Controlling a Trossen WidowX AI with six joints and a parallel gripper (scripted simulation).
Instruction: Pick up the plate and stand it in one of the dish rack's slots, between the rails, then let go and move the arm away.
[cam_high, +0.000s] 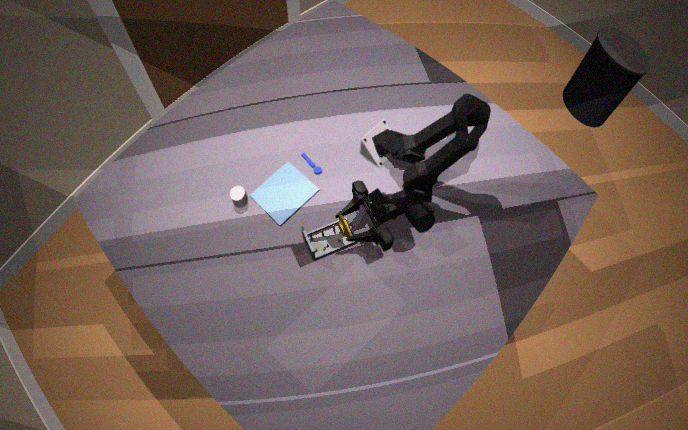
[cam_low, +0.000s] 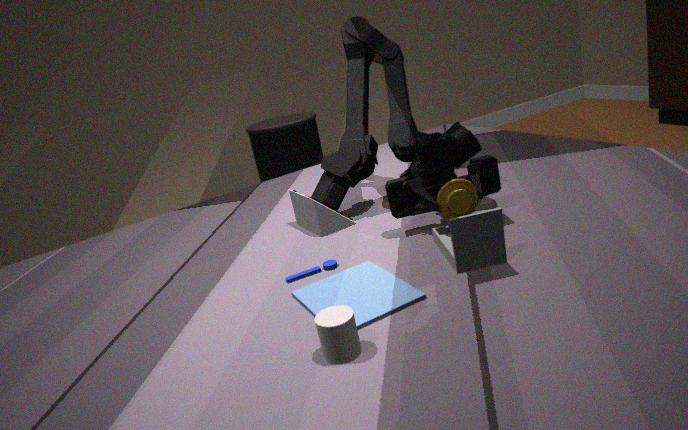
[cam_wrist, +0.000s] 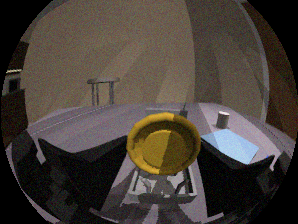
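Right now my gripper tip is 3 cm short of the grey dish rack, 1 cm to the left of it and 5 cm above it. Round my gripper tip: yellow plate (1 cm behind); blue spoon (7 cm behind, 22 cm to the right, 6 cm below); light blue mat (4 cm ahead, 20 cm to the right, 7 cm below).
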